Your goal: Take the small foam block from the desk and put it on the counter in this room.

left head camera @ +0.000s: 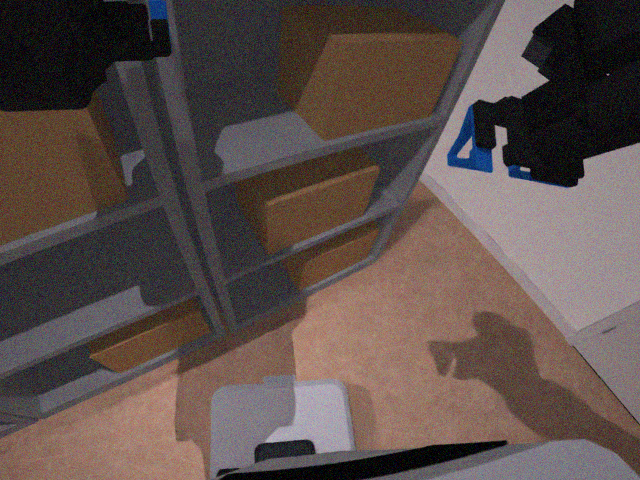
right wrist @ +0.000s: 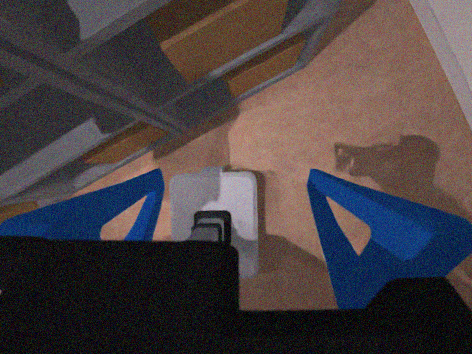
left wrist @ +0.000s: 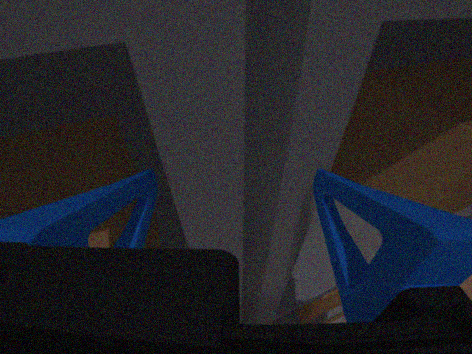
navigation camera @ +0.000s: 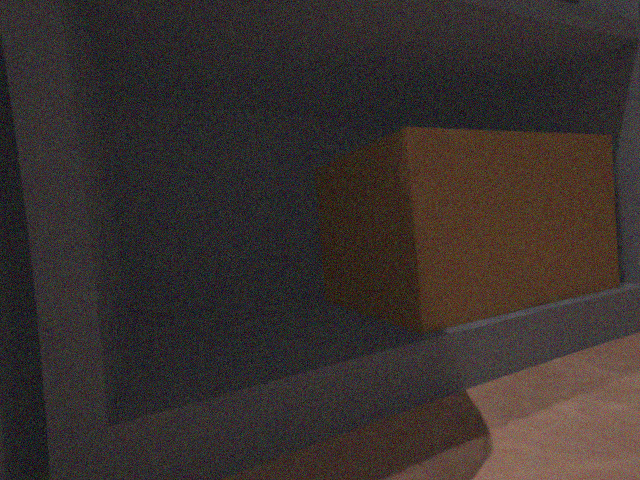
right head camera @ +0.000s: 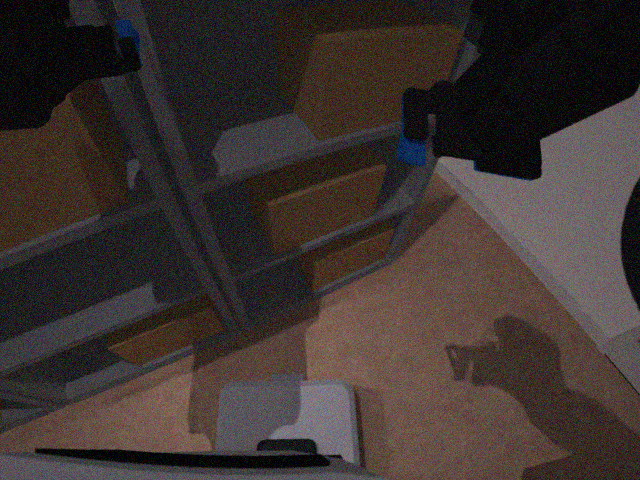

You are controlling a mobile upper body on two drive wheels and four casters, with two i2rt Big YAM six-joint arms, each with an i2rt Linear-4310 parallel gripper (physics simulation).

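Frame: origin at the left arm's base, x back, y right, z up, level; centimetres.
Seen in the pictures: left gripper, fingertip midpoint: [left wrist: 235, 178] [right head camera: 109, 39]; right gripper, fingertip midpoint: [left head camera: 480, 166] [right wrist: 235, 177] [right head camera: 438, 159].
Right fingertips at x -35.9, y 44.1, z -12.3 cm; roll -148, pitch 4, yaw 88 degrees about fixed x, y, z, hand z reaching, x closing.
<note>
A point is followed by its place in that frame.
The small foam block, the desk and the counter do not show in any view. My left gripper [left wrist: 235, 178] {y -2.1, x -60.9, z -7.0 cm} is open with no object between its blue fingers; it is close in front of a grey upright of a shelf unit. One blue finger of it shows at the upper left of both head views, and the rest is hidden behind the dark arm. My right gripper [left head camera: 500, 167] {y 44.1, x -35.9, z -12.3 cm} [right head camera: 448, 160] {y 44.1, x -35.9, z -12.3 cm} [right wrist: 235, 177] {y 44.1, x -35.9, z -12.3 cm} is open and empty, held high above the floor at the right of the head views, near the shelf unit's right end and a pale wall.
The grey shelf unit [left head camera: 192, 155] {y 3.2, x -62.4, z -33.9 cm} [left wrist: 200, 100] [navigation camera: 62, 258] {y 2.4, x -62.0, z -119.2 cm} stands very close in front, holding several brown boxes [left head camera: 382, 77] {y 48.0, x -85.9, z -24.7 cm} [right head camera: 377, 77] {y 48.6, x -86.2, z -25.8 cm} [navigation camera: 516, 222] {y 52.4, x -88.0, z -120.1 cm}. The pale wall [left head camera: 542, 242] {y 180.3, x -88.9, z -106.4 cm} [right head camera: 542, 217] {y 171.3, x -108.3, z -107.7 cm} is at the right. My light base [left head camera: 320, 408] {y 36.9, x -20.9, z -115.0 cm} [right wrist: 240, 195] {y 39.1, x -19.0, z -115.0 cm} is near the unit's foot.
</note>
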